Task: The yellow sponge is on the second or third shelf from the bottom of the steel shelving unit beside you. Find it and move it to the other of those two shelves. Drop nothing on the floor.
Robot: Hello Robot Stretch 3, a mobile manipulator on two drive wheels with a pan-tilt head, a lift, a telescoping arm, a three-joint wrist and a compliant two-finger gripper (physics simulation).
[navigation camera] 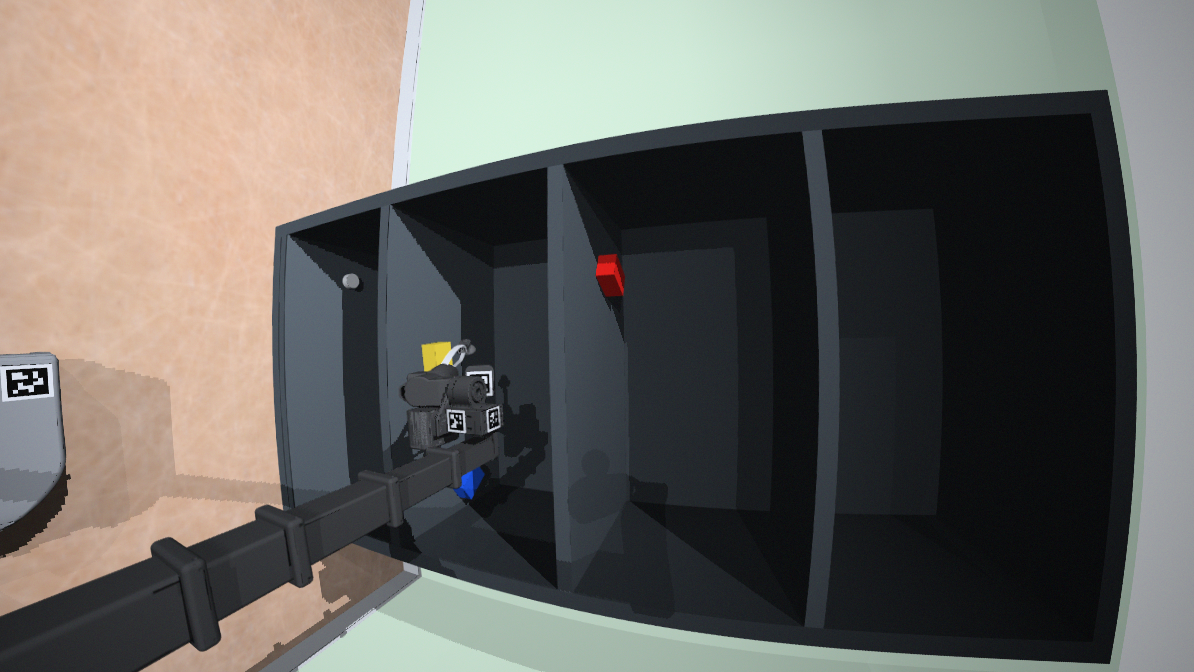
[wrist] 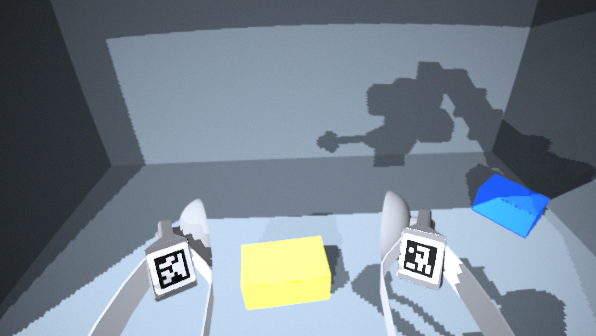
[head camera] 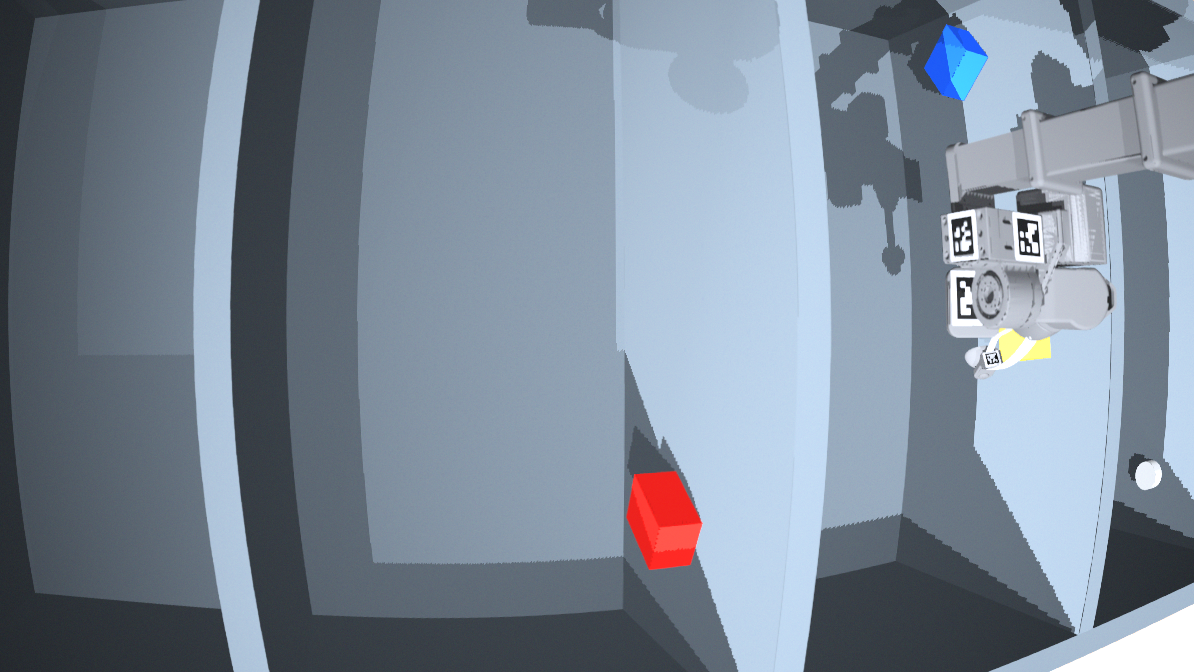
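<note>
The yellow sponge lies flat on the second shelf from the bottom. My gripper is open inside that compartment. In the wrist view the sponge shows between and below the two fingertips, with a gap on each side and no finger touching it. In the head and navigation views the wrist hides part of the sponge and one finger. The third shelf from the bottom holds a red block.
A blue block lies on the sponge's shelf, to the right in the wrist view. A small white cylinder stands on the bottom shelf. The front edge of the third shelf and the side walls bound the gripper's compartment.
</note>
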